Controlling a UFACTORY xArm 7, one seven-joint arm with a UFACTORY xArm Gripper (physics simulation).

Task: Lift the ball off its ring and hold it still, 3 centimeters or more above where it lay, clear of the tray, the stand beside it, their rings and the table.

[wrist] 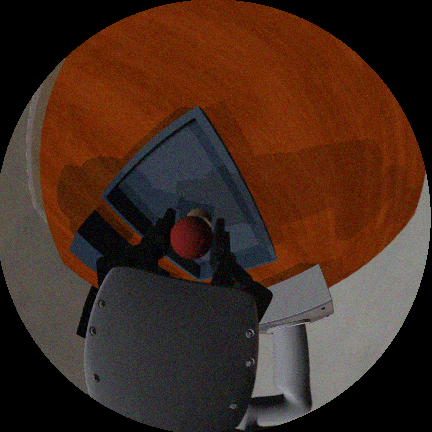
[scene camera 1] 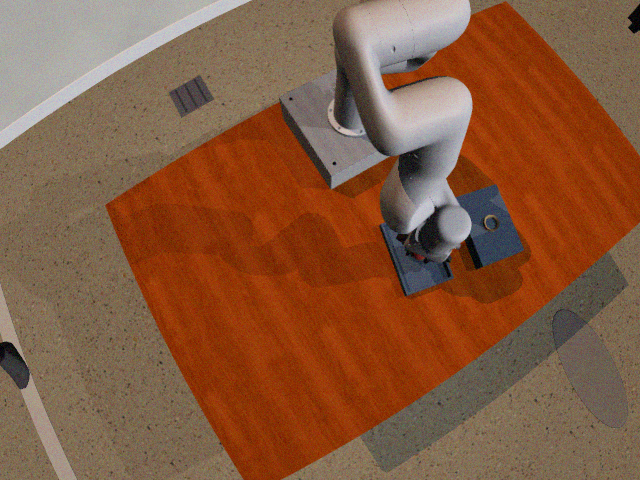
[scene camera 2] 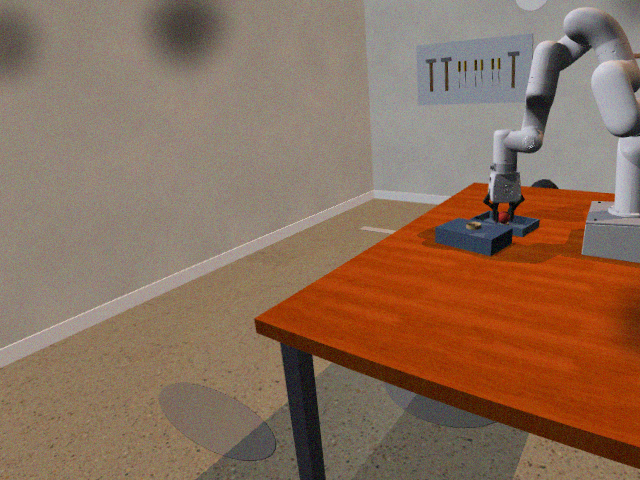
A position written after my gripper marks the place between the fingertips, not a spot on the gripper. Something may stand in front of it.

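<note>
Scene camera 1 shows a blue tray [scene camera 1: 414,276] and a blue stand [scene camera 1: 493,237]. Visible in scene camera 2: my gripper [scene camera 2: 502,221] and the blue stand [scene camera 2: 479,237]. The wrist view shows my gripper [wrist: 194,222], the blue tray [wrist: 186,166] and the blue stand [wrist: 94,238].
</note>
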